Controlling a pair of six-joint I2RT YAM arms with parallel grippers.
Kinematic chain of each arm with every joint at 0, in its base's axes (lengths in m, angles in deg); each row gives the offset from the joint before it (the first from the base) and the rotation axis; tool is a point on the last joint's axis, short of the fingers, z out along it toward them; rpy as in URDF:
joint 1: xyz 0 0 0.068 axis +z
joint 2: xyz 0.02 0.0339 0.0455 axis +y
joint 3: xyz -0.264 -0.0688 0 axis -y
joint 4: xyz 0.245 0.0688 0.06 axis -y
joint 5: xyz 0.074 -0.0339 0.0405 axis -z
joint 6: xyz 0.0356 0 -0.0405 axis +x
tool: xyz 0 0 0 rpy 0 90 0
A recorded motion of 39 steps. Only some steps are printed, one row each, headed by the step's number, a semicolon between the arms.
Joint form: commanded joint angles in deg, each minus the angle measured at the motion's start. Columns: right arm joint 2, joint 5, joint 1, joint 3, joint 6, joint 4; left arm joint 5, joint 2, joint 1, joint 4, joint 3, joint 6.
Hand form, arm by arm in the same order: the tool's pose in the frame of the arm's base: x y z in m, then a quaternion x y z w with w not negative. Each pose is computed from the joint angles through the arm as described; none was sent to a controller.
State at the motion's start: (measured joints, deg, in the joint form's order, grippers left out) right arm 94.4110 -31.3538 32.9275 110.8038 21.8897 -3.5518; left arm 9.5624 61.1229 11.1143 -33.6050 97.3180 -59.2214
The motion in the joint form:
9: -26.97 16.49 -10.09 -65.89 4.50 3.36; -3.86 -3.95 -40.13 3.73 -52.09 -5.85
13: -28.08 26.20 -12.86 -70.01 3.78 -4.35; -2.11 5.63 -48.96 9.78 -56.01 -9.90
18: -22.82 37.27 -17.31 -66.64 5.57 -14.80; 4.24 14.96 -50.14 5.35 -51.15 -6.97
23: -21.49 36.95 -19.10 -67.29 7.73 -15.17; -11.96 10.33 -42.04 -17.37 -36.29 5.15
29: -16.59 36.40 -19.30 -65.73 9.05 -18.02; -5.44 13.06 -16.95 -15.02 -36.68 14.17
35: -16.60 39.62 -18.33 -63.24 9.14 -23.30; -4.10 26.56 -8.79 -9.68 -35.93 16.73
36: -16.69 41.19 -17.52 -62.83 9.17 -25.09; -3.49 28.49 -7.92 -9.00 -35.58 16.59
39: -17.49 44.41 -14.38 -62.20 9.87 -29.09; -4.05 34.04 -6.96 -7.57 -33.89 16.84
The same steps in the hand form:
9: 0.2435 0.1124 0.2770 -0.04604 0.82736 0.32669 0.45456; 0.1824 -0.1052 0.2704 -0.26287 0.87330 -0.32930 0.24457
13: 0.2359 0.0896 0.2435 0.02172 0.87974 0.22042 0.42072; 0.1821 -0.1473 0.2222 -0.23039 0.90698 -0.31535 0.15768
18: 0.2495 0.0659 0.2260 0.11477 0.91829 0.09353 0.36720; 0.1936 -0.1678 0.2073 -0.19219 0.93574 -0.28645 0.07350
23: 0.2517 0.0584 0.2163 0.14543 0.92163 0.08974 0.34842; 0.2069 -0.1222 0.2823 -0.19942 0.94807 -0.15188 0.19577
29: 0.2599 0.0598 0.2006 0.15646 0.93813 0.07728 0.29910; 0.2498 -0.0281 0.2716 -0.31737 0.91668 -0.13478 0.20202
35: 0.2582 0.0620 0.2083 0.15690 0.94384 0.04580 0.28716; 0.2936 0.0085 0.2200 -0.36693 0.91204 -0.10484 0.15019
36: 0.2557 0.0641 0.2091 0.15367 0.94654 0.03125 0.28190; 0.2991 0.0129 0.2129 -0.37489 0.90999 -0.10626 0.14175
39: 0.2464 0.0742 0.2122 0.13896 0.95212 0.00626 0.27226; 0.3153 0.0195 0.1940 -0.38363 0.91024 -0.09353 0.12466

